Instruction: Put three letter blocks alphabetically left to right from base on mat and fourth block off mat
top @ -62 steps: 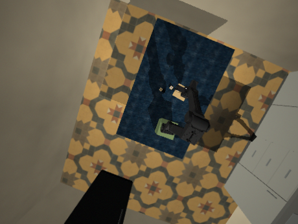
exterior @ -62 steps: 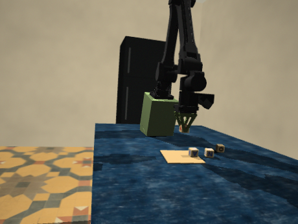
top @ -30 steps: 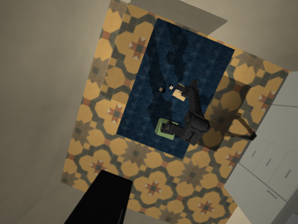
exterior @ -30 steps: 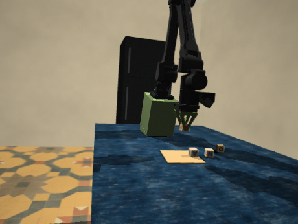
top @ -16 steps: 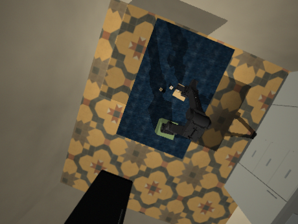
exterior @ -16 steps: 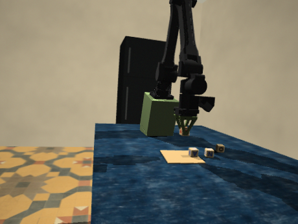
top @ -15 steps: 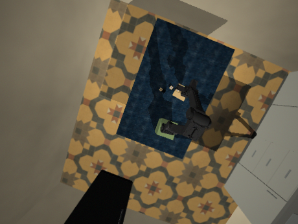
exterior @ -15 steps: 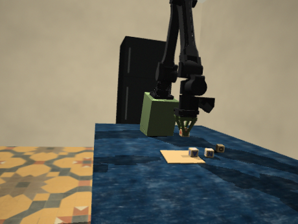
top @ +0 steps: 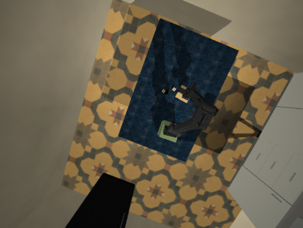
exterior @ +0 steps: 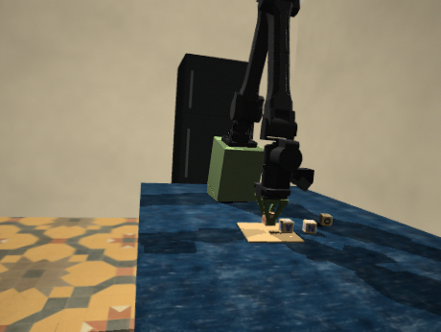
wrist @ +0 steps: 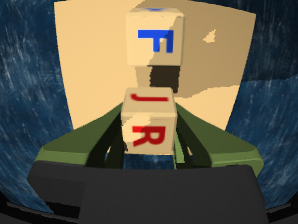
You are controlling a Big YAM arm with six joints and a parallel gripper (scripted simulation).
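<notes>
My gripper is now 3 cm above the tan mat.
</notes>
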